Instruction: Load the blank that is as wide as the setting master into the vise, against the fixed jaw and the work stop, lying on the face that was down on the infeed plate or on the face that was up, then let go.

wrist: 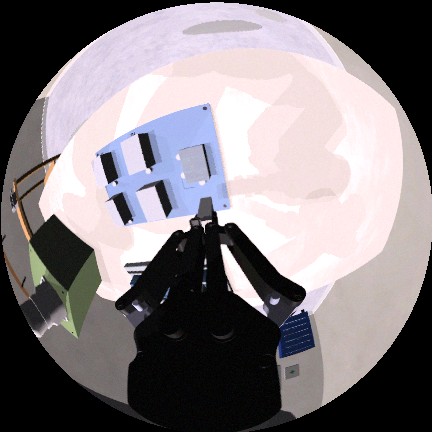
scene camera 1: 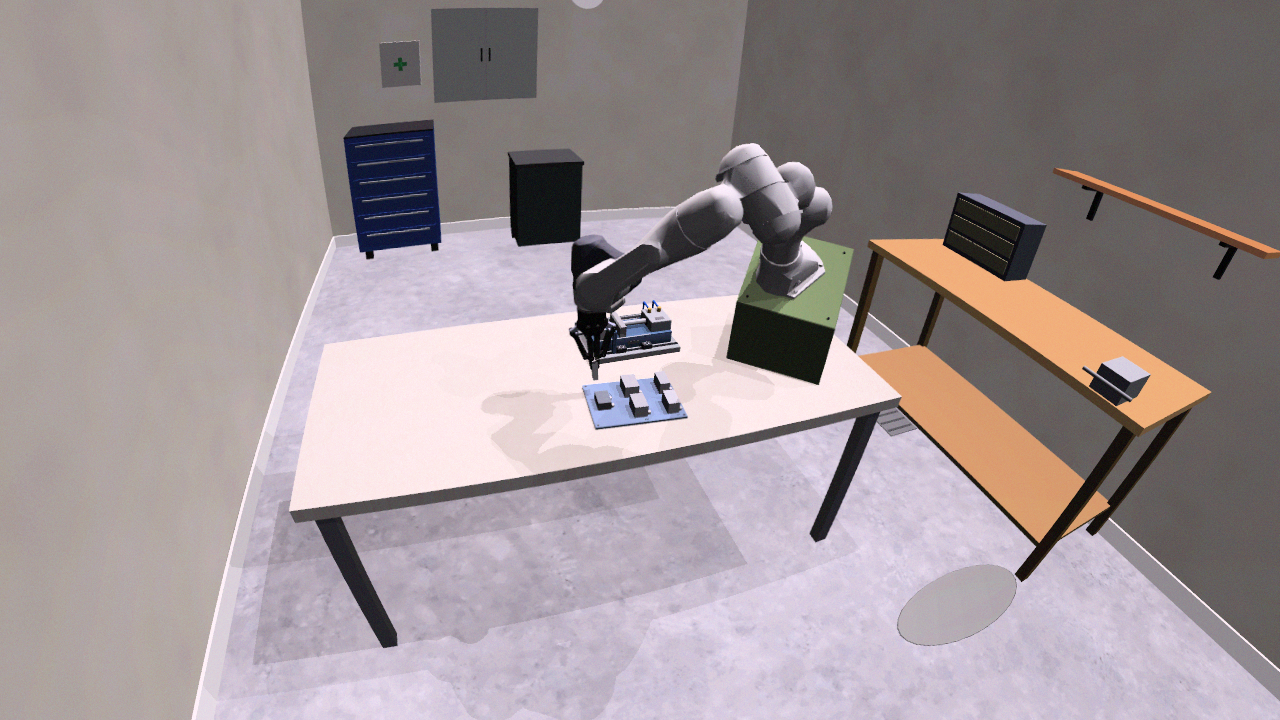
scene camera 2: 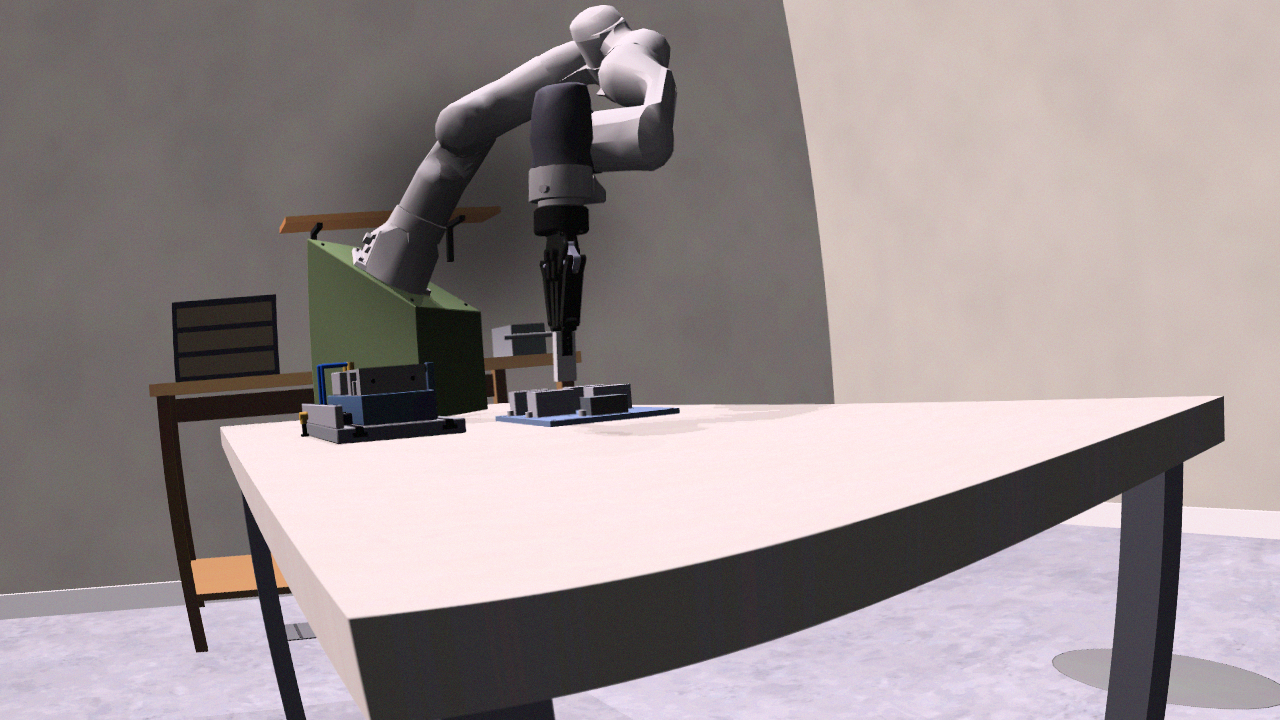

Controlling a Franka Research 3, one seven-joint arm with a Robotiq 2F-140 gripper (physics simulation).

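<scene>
The infeed plate (scene camera 1: 617, 419) (scene camera 2: 657, 412) (wrist: 170, 125) is light blue and carries several grey blanks. One darker grey blank (scene camera 1: 603, 400) (wrist: 194, 165) lies apart from paired paler blanks, among them one near the plate's middle (scene camera 1: 638, 405) (wrist: 154, 202). Their widths are hard to compare. My gripper (scene camera 1: 595, 370) (scene camera 2: 563, 358) (wrist: 207, 205) is shut and empty, pointing down above the plate's edge on the vise side, near the darker blank. The vise (scene camera 1: 641, 334) (scene camera 2: 380, 408) has a blue body with grey blocks on top; my gripper partly hides it in the wrist view. I cannot pick out the setting master.
The white table (scene camera 1: 402, 420) (scene camera 2: 716, 501) bears the plate and vise. The green arm pedestal (scene camera 1: 776, 335) (scene camera 2: 362, 335) (wrist: 65, 250) stands at the table's end. An orange workbench (scene camera 1: 1056, 313) with a drawer box (scene camera 1: 993, 234) stands beyond it.
</scene>
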